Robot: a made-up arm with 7 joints. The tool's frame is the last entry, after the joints.
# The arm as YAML. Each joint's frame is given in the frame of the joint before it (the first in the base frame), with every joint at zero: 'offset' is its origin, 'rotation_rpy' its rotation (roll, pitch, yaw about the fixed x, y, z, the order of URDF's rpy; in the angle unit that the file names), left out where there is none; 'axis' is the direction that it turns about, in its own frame. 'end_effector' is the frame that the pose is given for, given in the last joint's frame.
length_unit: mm
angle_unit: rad
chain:
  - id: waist
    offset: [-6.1, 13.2, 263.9]
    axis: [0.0, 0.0, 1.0]
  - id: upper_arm
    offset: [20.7, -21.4, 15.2]
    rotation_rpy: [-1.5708, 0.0, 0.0]
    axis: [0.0, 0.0, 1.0]
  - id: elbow
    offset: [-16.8, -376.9, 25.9]
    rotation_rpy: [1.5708, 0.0, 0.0]
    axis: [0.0, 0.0, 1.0]
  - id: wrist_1
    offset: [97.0, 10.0, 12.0]
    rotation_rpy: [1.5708, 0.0, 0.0]
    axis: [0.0, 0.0, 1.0]
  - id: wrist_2
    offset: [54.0, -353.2, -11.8]
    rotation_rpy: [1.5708, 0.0, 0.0]
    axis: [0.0, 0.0, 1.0]
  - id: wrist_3
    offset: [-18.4, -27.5, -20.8]
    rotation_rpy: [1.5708, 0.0, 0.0]
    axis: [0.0, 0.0, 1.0]
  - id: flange
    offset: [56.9, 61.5, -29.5]
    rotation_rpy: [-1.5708, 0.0, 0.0]
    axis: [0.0, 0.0, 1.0]
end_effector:
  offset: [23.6, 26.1, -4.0]
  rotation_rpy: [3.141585, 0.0, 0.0]
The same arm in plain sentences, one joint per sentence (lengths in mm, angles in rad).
The arm has seven revolute joints in a row. What follows holds with every joint at zero, and every direction is one of the base frame's.
The first joint lies 6.1 mm along -x and 13.2 mm along +y and 263.9 mm along +z from the base frame's origin and rotates about +z.
The second joint lies 20.7 mm along +x and 21.4 mm along -y and 15.2 mm along +z from the first joint and rotates about +y.
The third joint lies 16.8 mm along -x and 25.9 mm along +y and 376.9 mm along +z from the second joint and rotates about +z.
The fourth joint lies 97.0 mm along +x and 10.0 mm along +y and 12.0 mm along +z from the third joint and rotates about -y.
The fifth joint lies 54.0 mm along +x and 11.8 mm along +y and 353.2 mm along -z from the fourth joint and rotates about -z.
The sixth joint lies 18.4 mm along -x and 27.5 mm along +y and 20.8 mm along +z from the fifth joint and rotates about +y.
The seventh joint lies 56.9 mm along +x and 29.5 mm along -y and 61.5 mm along -z from the sixth joint and rotates about -z.
The tool frame, which is the frame that the pose is given for, lies 23.6 mm along +x and 26.1 mm along -y and 4.0 mm along +z from the seventh joint; its axes are the base frame's turned by roll 0.0000, pitch 0.0000 and yaw 0.0000 rad (as in URDF: about the fixed x, then y, then z).

